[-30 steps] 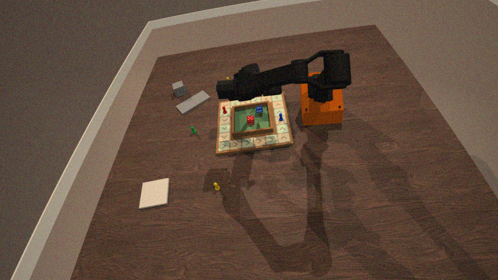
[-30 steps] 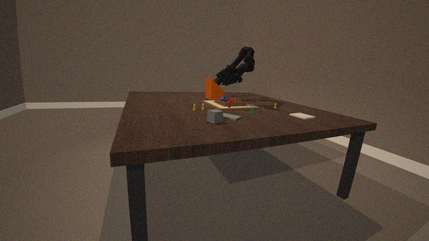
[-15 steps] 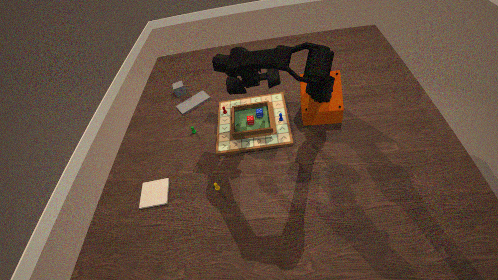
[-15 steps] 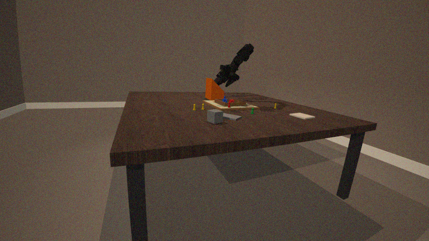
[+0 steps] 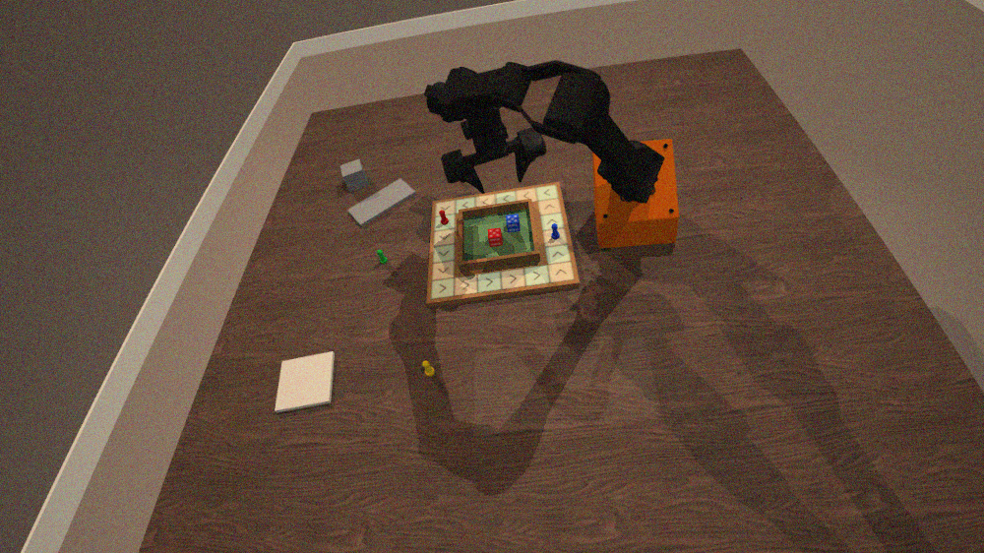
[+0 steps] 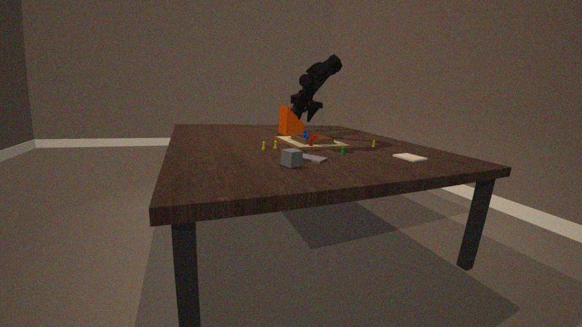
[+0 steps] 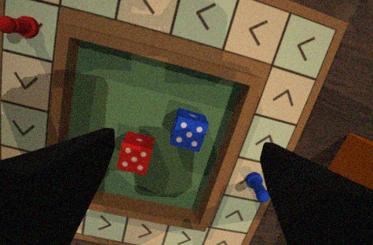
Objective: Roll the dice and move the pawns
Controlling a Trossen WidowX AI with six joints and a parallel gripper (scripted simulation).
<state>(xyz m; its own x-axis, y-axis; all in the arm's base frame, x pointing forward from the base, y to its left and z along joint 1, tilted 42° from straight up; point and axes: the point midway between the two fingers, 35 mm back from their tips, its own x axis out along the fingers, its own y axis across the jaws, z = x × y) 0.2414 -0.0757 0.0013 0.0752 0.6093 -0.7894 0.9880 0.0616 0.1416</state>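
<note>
Now: the red pawn 140 mm ahead of my gripper tip, 80 mm below it and 30 mm to the right of it. Also, from my gripper tip: green pawn: 270 mm ahead, 90 mm below, 40 mm to the left; blue pawn: 90 mm behind, 80 mm below, 60 mm to the left; green tray: 100 mm below, 40 mm to the left, 30 mm ahead.
</note>
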